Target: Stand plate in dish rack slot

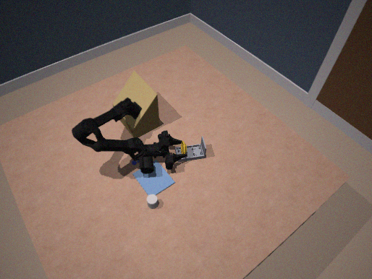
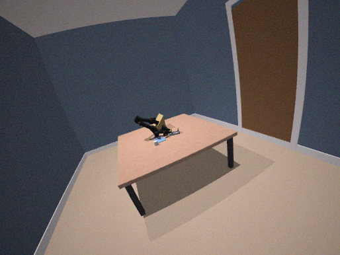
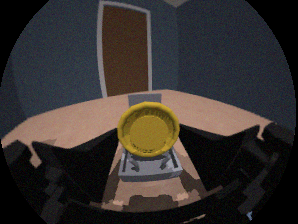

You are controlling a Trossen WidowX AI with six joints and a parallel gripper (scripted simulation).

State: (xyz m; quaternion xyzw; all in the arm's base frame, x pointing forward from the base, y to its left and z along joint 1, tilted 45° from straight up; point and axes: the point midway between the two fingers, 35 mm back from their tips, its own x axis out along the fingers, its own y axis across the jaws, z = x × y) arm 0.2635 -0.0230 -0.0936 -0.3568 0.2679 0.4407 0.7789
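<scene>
The yellow plate lies 10 mm to the right of my gripper tip. From my gripper tip the other things lie so: white cup (270 mm to the right, 110 mm ahead, 30 mm below); grey dish rack (30 mm below, 20 mm to the left, 10 mm ahead); light blue mat (190 mm to the right, 50 mm below, 10 mm ahead).
</scene>
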